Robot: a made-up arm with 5 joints.
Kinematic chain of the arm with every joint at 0, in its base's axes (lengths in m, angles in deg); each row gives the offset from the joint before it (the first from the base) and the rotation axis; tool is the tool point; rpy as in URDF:
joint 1: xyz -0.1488 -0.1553 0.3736 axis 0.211 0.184 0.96
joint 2: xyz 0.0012 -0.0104 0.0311 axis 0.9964 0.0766 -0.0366
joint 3: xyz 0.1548 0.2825 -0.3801 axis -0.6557 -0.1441 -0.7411
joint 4: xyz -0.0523 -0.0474 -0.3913 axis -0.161 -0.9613 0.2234
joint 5: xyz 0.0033 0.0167 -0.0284 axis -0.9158 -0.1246 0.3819
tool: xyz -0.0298 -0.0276 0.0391 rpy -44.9 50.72 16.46
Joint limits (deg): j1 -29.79..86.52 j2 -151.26..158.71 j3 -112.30..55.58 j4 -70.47..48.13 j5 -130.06..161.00
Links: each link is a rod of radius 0.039 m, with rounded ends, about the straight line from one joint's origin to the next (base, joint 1, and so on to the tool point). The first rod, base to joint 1, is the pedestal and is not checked.
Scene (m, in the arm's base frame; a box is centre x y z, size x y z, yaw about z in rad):
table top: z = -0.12
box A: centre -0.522 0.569 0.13 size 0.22 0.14 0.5 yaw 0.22
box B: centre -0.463 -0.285 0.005 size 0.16 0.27 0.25 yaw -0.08
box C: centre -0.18 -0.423 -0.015 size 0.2 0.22 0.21 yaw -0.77
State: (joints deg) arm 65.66 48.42 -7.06 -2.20 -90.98
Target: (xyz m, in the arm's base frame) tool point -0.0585 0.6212 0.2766
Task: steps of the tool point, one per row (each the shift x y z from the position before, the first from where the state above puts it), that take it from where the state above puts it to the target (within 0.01 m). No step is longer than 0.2 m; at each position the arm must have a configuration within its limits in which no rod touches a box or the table.
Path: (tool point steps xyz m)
1: 0.0844 0.1391 0.0825
2: 0.1193 0.1175 0.0809
3: 0.1449 0.0846 0.0800
4: 0.1474 0.0580 -0.0924
5: 0.1580 0.0173 -0.0858
6: 0.1582 -0.0231 -0.0764

